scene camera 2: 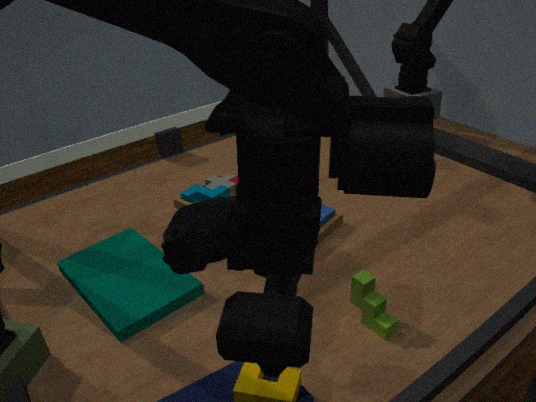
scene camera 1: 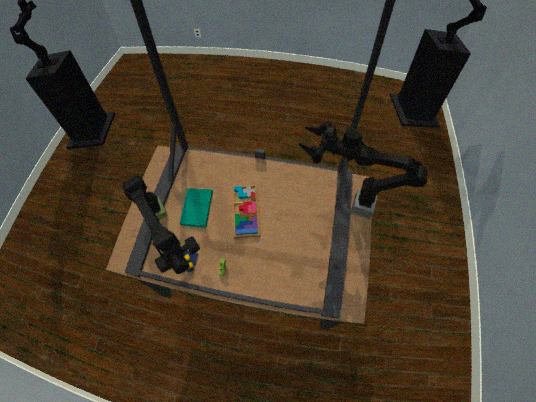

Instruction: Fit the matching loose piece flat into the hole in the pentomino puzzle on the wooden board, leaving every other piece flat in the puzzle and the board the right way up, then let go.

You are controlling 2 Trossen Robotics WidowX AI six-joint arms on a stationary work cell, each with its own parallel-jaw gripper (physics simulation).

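Frame: origin at the left arm's base, x right, y back, z down, level; centimetres.
Where they show: left gripper, between the fingertips: (scene camera 1: 302, 135); left arm's base, origin of its link: (scene camera 2: 412, 89) (scene camera 1: 365, 200); right arm's base, origin of its link: (scene camera 1: 153, 208).
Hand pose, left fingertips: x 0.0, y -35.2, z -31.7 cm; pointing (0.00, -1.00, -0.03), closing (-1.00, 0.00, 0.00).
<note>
Things, the pixels of their centre, and the offset from my left fingertips. "spot": a spot on its surface instead.
- wooden board, a spot on its surface: (scene camera 2: 332, 227) (scene camera 1: 252, 236) spot: dx -32.8, dy -9.9, dz +37.7 cm
- yellow notched piece, middle of its body: (scene camera 2: 267, 386) (scene camera 1: 187, 262) dx -55.9, dy -32.6, dz +36.4 cm
- dark blue slab, middle of its body: (scene camera 1: 181, 259) dx -55.2, dy -36.6, dz +38.0 cm
- lime green stepped piece, middle of its body: (scene camera 2: 374, 304) (scene camera 1: 222, 267) dx -52.1, dy -16.6, dz +35.6 cm
- teal slab, middle of its body: (scene camera 2: 126, 277) (scene camera 1: 196, 207) dx -28.6, dy -41.5, dz +37.7 cm
- small dark block, middle of its body: (scene camera 2: 169, 141) (scene camera 1: 259, 154) dx +10.5, dy -23.2, dz +35.5 cm
The wooden board (scene camera 1: 247, 236) (scene camera 2: 332, 227) lies near the middle of the table with coloured pieces in it; bare wood shows between its cyan and red pieces in scene camera 1. A yellow notched piece (scene camera 1: 188, 259) (scene camera 2: 267, 389) lies on a dark blue slab (scene camera 1: 194, 260) (scene camera 2: 207, 389). My right gripper (scene camera 1: 184, 256) (scene camera 2: 270, 369) is open, close above or at the yellow piece; its arm hides the far finger and much of the board in scene camera 2. A lime green stepped piece (scene camera 1: 222, 267) (scene camera 2: 374, 306) is loose on the table. My left gripper (scene camera 1: 304, 137) is open and empty, beyond the table's back edge.
A teal slab (scene camera 1: 196, 207) (scene camera 2: 131, 282) lies between the right arm's base and the board. A small dark block (scene camera 1: 260, 154) (scene camera 2: 169, 142) stands at the back edge. Dark frame rails (scene camera 1: 338, 240) (scene camera 2: 465, 330) edge the table, with uprights (scene camera 1: 160, 70) rising at the back.
</note>
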